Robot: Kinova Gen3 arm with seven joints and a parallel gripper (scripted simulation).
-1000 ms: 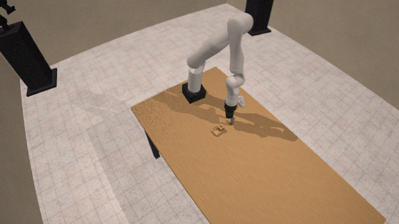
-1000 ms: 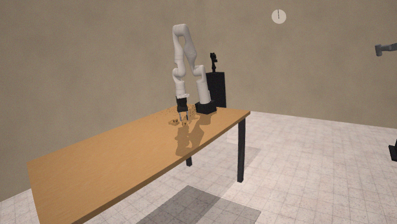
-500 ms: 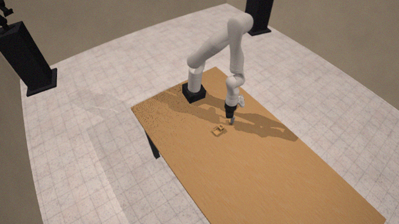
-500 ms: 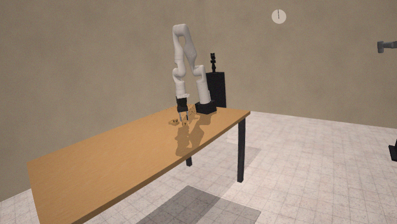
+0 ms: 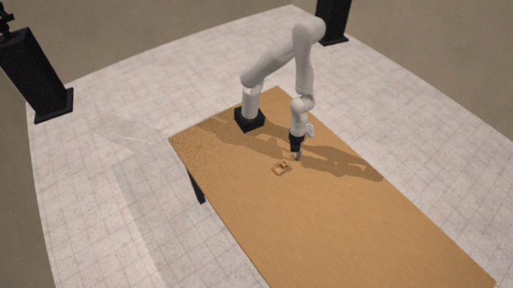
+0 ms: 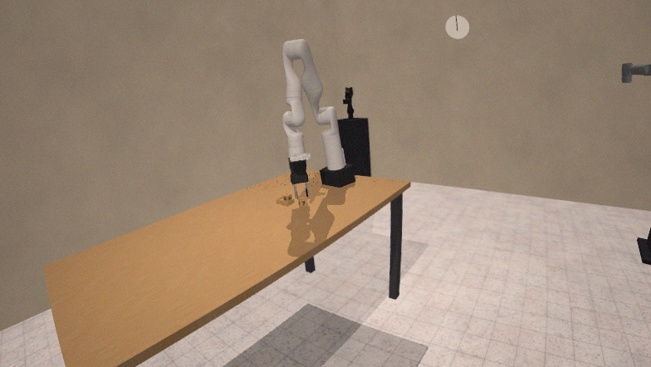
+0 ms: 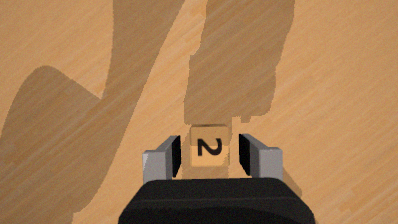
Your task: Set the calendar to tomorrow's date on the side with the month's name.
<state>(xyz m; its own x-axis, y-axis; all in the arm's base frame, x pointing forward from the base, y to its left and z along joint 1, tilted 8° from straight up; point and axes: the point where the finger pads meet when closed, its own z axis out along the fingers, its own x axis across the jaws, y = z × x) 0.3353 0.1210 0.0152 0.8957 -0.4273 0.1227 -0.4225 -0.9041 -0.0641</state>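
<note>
Now: hand 40 mm above the wooden date cube. Also, from my hand: wooden tray 110 mm to the right, 50 mm below, 20 mm ahead.
</note>
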